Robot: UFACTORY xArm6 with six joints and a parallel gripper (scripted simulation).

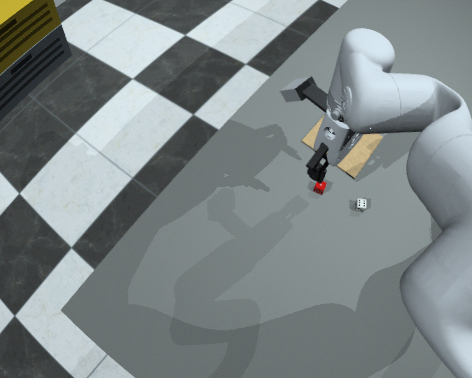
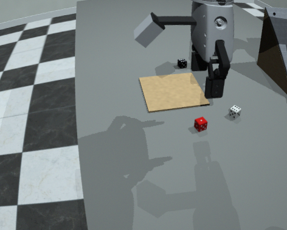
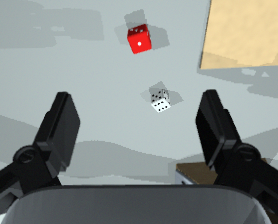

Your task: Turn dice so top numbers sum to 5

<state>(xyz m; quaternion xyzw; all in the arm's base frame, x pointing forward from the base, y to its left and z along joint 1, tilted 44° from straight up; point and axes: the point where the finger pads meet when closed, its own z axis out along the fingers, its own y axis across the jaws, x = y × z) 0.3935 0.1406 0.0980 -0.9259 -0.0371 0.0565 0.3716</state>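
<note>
The red die lies 110 mm below my hand. The rest, counted from my hand: white die (110 mm below, 90 mm behind, 30 mm to the right); then tan mat (140 mm to the right, 120 mm below, 40 mm ahead); then black die (260 mm to the right, 110 mm below, 10 mm behind).
</note>
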